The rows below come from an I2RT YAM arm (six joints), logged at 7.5 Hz.
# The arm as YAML. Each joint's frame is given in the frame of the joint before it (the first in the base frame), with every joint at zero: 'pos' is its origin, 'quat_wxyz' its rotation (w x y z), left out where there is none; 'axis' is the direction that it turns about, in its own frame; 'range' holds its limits. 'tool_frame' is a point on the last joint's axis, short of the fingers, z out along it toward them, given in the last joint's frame.
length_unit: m
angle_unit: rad
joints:
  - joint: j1
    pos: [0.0, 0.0, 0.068]
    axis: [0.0, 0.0, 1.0]
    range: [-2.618, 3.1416]
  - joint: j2
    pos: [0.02, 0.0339, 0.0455]
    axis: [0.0, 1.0, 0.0]
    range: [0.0, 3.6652]
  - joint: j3
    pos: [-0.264, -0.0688, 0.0]
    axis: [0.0, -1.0, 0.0]
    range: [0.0, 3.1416]
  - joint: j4
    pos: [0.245, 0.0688, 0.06]
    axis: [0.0, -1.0, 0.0]
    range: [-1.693, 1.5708]
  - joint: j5
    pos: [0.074, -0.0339, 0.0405]
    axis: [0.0, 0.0, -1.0]
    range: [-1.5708, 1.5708]
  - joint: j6
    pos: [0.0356, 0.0, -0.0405]
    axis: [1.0, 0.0, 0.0]
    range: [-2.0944, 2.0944]
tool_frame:
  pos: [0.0, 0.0, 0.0]
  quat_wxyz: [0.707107, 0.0, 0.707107, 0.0]
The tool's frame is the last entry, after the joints.
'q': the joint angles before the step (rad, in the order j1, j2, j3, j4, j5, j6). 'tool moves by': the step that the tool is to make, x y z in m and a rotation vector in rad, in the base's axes. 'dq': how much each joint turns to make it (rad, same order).
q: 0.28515, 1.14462, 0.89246, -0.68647, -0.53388, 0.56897
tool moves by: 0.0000, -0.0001, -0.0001, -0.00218, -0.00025, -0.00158
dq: -0.00007, -0.00010, -0.00020, -0.00030, 0.00264, -0.00007
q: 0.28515, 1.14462, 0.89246, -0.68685, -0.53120, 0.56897
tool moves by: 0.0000, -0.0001, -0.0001, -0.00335, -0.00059, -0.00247
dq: 0.00016, -0.00019, -0.00018, -0.00031, 0.00428, 0.00014
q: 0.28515, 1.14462, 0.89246, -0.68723, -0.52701, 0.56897
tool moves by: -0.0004, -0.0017, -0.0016, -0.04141, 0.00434, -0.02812
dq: -0.00015, -0.00001, 0.00010, -0.01581, 0.04760, 0.00024
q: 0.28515, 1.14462, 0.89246, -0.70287, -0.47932, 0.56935
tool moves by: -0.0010, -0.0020, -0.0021, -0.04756, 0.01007, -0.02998
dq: 0.00017, 0.00003, -0.00020, -0.02259, 0.05235, 0.00054
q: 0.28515, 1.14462, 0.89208, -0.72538, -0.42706, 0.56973
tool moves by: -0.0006, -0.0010, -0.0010, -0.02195, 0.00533, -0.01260
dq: -0.00016, -0.00010, -0.00023, -0.01137, 0.02318, -0.00053
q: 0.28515, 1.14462, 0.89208, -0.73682, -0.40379, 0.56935
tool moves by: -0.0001, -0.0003, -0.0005, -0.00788, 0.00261, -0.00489
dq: 0.00008, 0.00069, -0.00015, -0.00370, 0.00843, 0.00045
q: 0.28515, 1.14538, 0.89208, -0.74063, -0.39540, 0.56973
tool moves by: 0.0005, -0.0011, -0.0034, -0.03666, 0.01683, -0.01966
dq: 0.00001, 0.00973, -0.00034, -0.01625, 0.03625, 0.00039
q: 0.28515, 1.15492, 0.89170, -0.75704, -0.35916, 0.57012
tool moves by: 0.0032, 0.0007, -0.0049, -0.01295, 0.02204, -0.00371
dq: 0.00006, 0.02353, 0.00012, -0.00136, 0.00728, 0.00005
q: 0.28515, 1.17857, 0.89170, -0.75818, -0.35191, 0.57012
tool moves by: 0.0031, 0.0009, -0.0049, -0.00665, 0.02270, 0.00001
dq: -0.00004, 0.02363, -0.00007, 0.00003, -0.00003, -0.00005
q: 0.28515, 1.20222, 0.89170, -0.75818, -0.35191, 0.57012
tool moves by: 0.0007, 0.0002, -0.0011, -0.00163, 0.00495, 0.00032
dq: -0.00002, 0.00539, 0.00009, -0.00005, -0.00001, -0.00041
